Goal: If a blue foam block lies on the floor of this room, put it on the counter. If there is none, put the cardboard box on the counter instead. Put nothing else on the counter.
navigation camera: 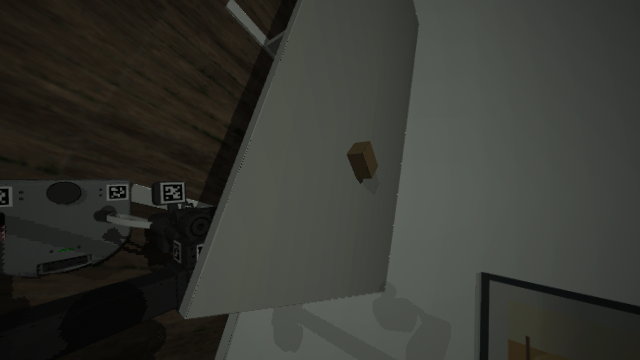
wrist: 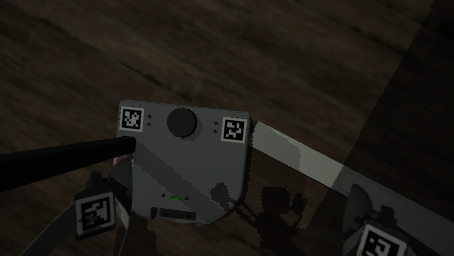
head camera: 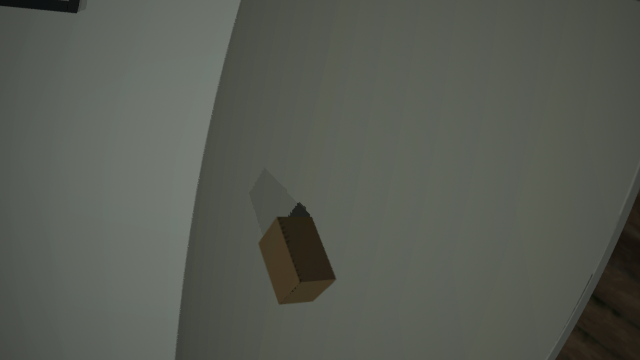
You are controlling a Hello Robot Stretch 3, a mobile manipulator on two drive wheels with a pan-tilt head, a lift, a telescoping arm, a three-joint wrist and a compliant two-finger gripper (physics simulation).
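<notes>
A brown cardboard box (head camera: 312, 252) (navigation camera: 362, 162) stands on a broad pale grey top (head camera: 425, 175) (navigation camera: 300, 175), nearer its wall side than its front edge. The frames do not settle whether this top is the counter or a table. My gripper (wrist: 236, 190) is open, its two fingers wide apart, with floor and my own base seen between and beyond them in the wrist view. It is beside the front edge of the top in the navigation view, apart from the box. A blue foam block does not show in these views.
My base (navigation camera: 65, 230) (wrist: 185, 170) is on the dark wooden floor (navigation camera: 100, 100) (wrist: 200, 50). A pale floor-level bar (wrist: 295, 155) runs from beside the base toward the shadow under the top. A framed picture (navigation camera: 484, 320) hangs on the wall (navigation camera: 500, 125) (head camera: 100, 150).
</notes>
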